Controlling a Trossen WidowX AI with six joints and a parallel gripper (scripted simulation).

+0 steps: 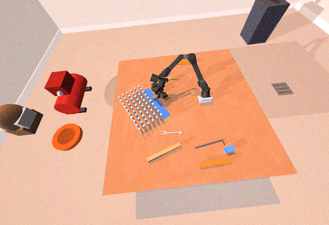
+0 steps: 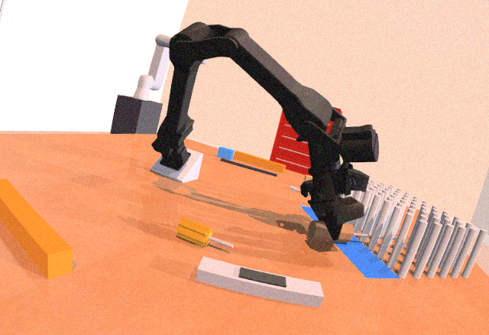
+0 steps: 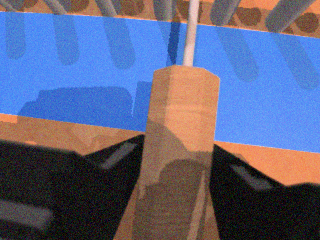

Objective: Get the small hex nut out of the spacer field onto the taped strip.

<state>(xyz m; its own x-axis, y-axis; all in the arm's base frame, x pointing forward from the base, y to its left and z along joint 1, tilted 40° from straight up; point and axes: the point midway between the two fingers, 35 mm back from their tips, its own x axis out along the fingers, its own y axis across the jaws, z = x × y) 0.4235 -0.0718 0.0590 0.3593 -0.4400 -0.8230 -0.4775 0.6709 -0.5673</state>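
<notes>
My gripper tip is 60 mm to the right of the blue taped strip, 20 mm short of it and 10 mm above it. Round my gripper tip: hex nut 180 mm ahead, 100 mm to the left, 10 mm below; then wooden-handled tool 90 mm ahead, 50 mm to the left; then yellow-handled screwdriver 210 mm to the right, 190 mm behind.
</notes>
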